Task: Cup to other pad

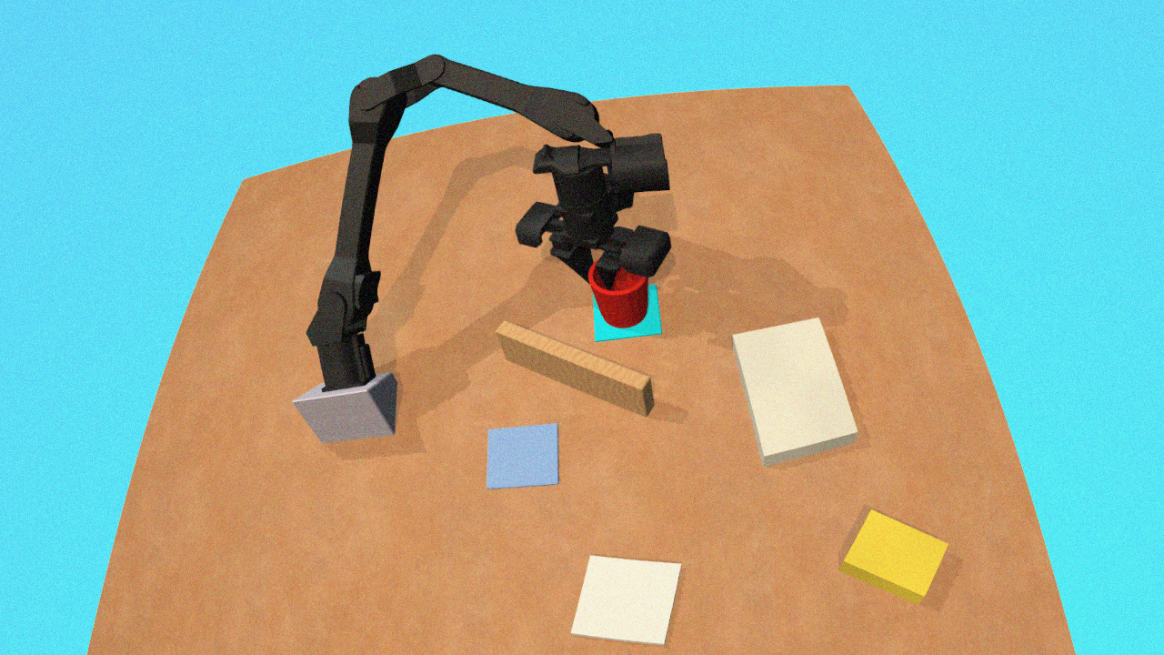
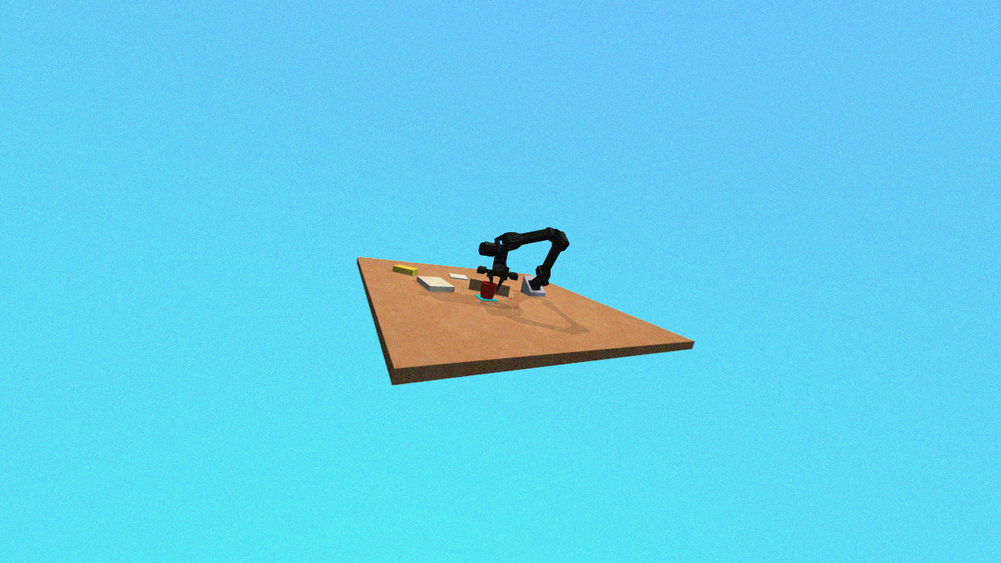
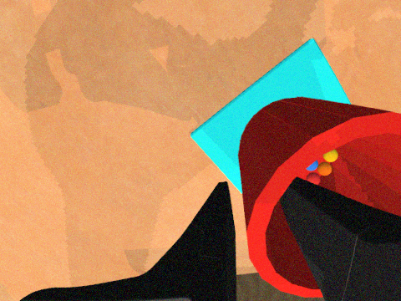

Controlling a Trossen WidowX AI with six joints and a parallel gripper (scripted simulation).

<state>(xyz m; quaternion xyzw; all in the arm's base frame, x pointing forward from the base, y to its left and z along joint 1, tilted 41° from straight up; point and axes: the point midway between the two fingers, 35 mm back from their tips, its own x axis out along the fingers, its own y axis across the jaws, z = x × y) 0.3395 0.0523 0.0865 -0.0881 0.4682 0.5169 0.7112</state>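
Now: the red cup 2 cm to the right of my gripper tip and 2 cm ahead of it. Round my gripper tip: blue pad: 21 cm to the right, 13 cm behind, 5 cm below; cyan pad: 5 cm below, 3 cm ahead, 2 cm to the right; wooden bar: 11 cm to the right, 5 cm behind, 2 cm below.
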